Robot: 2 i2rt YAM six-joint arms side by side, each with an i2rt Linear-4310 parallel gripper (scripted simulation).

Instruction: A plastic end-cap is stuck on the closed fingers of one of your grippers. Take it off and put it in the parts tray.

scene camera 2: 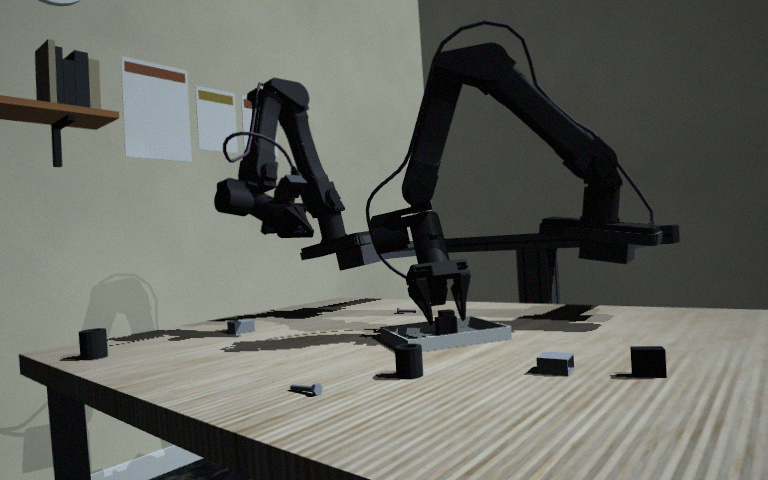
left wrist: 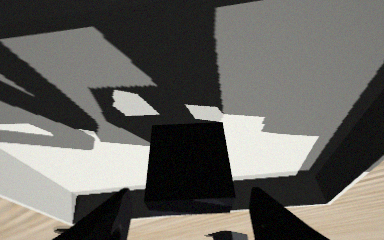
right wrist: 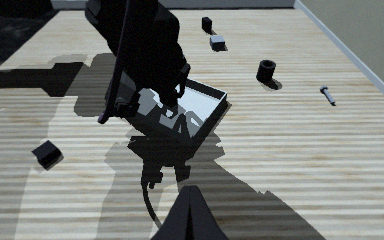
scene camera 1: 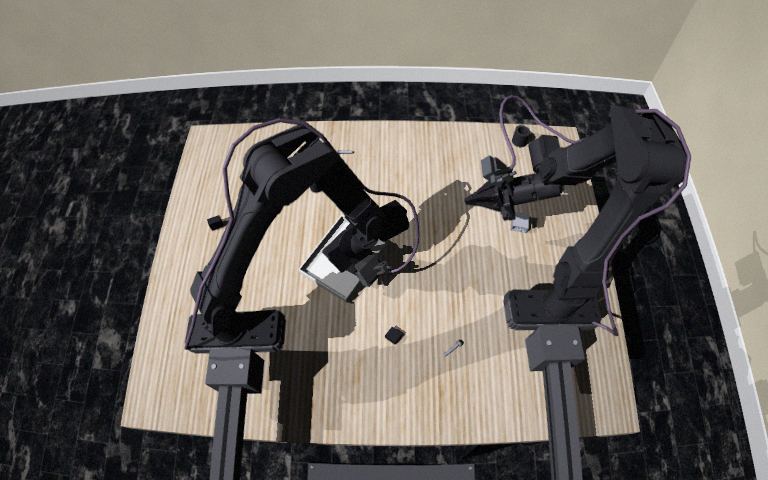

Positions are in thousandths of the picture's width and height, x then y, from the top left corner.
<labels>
right gripper: scene camera 2 407, 489; right wrist 496, 815; scene camera 1 606, 420; not seen in the left wrist view (out of frame)
grey parts tray: scene camera 2 614, 691; left wrist 762, 381; right wrist 483, 510; scene camera 1 413, 559
</labels>
